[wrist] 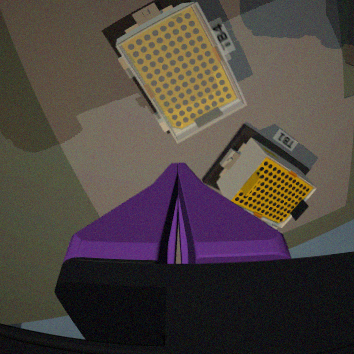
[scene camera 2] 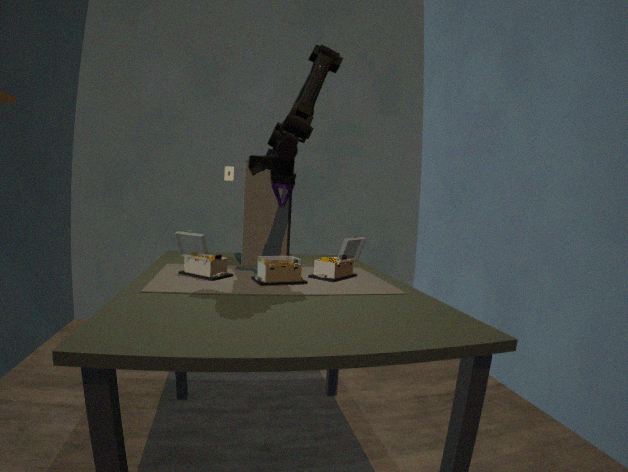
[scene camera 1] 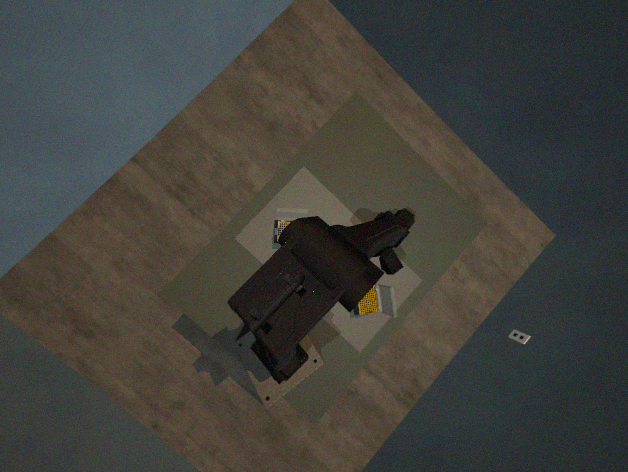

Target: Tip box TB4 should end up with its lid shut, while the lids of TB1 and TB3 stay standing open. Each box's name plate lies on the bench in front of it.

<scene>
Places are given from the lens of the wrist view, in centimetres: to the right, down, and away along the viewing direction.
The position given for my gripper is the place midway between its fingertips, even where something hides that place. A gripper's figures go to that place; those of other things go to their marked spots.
my gripper point(wrist: 177, 174): 0, 0, 13
pale mat point(wrist: 287, 66): 15, -15, 36
</scene>
